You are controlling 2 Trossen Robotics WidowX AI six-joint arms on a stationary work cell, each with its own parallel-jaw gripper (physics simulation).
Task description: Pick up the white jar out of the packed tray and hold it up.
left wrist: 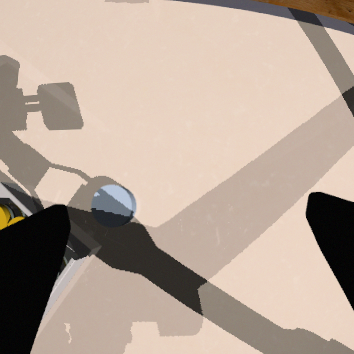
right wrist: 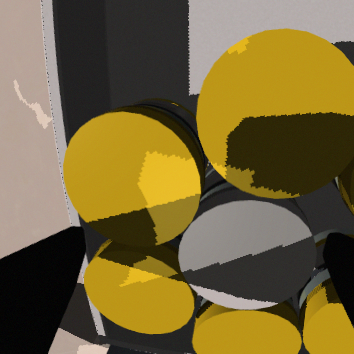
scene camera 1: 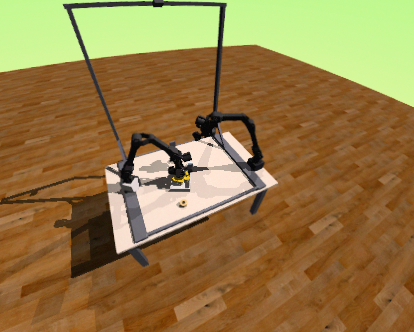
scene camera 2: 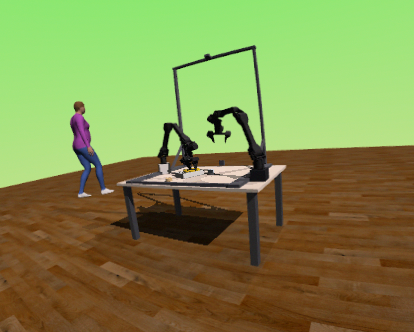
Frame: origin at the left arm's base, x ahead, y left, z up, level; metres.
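Seen in the pictures: left gripper, fingertip midpoint: [left wrist: 189,210] [scene camera 1: 200,139] [scene camera 2: 219,143]; right gripper, fingertip midpoint: [right wrist: 208,243] [scene camera 2: 193,170]; left arm's base, link origin: [scene camera 1: 256,160] [scene camera 2: 259,168]; right arm's base, link origin: [scene camera 1: 128,179] [scene camera 2: 163,163].
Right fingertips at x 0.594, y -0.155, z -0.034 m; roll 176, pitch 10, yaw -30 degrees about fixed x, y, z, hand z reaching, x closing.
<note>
Offsets run from my right fingertips to a thing's top centre.
The white jar {0.012 m ahead, 0.005 m right, 0.009 m up} [right wrist: 247,245] stands in the tray {0.028 m ahead, 0.015 m left, 0.001 m up} [scene camera 1: 180,189] [scene camera 2: 190,176] [right wrist: 59,125] among several yellow-lidded jars; its pale round top is partly shaded in the right wrist view. My right gripper [scene camera 1: 176,173] [scene camera 2: 191,167] [right wrist: 208,243] is open and empty, low over the packed jars. In the right wrist view the white top lies between its spread fingers, nearer the right finger. In the scene views the white jar cannot be made out under the arm. My left gripper [scene camera 2: 220,139] [left wrist: 189,210] is open and empty, high above the table at the right.
A blue-grey round-topped object {0.106 m back, 0.101 m right, 0.013 m down} [left wrist: 114,205] stands beside the tray's corner. A small tan ring {0.095 m ahead, 0.209 m left, 0.012 m down} [scene camera 1: 183,203] [scene camera 2: 169,179] lies on the table in front of the tray. A white block {0.379 m ahead, 0.105 m right, 0.053 m up} [scene camera 1: 131,184] [scene camera 2: 163,168] is by the right arm's base. A frame [scene camera 1: 219,60] rises over the table.
</note>
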